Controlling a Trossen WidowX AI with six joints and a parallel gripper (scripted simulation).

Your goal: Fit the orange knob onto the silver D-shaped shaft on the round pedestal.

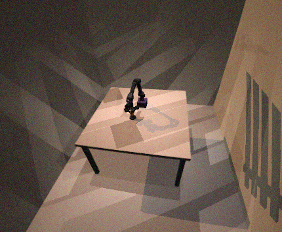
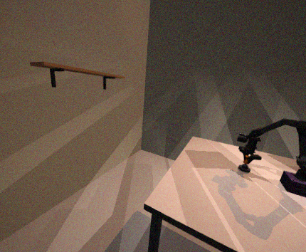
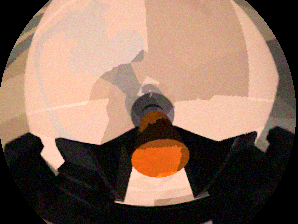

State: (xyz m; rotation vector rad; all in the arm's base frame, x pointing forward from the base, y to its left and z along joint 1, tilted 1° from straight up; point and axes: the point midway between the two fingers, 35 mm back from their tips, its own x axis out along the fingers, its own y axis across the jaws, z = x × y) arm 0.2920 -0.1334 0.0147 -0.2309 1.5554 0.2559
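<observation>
Now: the round dark pedestal 40 mm below my gripper tip. Also, from my gripper tip: orange knob (30 mm above).
</observation>
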